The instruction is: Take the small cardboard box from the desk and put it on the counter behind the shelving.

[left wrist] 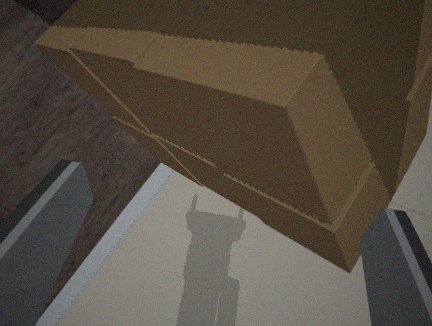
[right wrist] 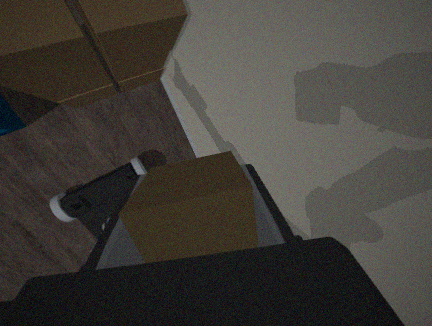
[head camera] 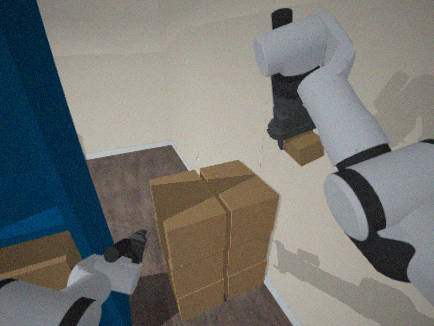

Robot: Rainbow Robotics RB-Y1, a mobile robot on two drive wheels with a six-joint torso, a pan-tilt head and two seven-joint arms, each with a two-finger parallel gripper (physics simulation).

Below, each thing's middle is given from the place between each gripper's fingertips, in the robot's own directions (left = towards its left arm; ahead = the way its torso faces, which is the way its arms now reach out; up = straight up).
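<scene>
Small cardboard box (head camera: 304, 148): my right hand 30 mm past it, 10 mm below.
My left hand: 470 mm to the left of the small cardboard box, 80 mm past it, 410 mm below.
</scene>
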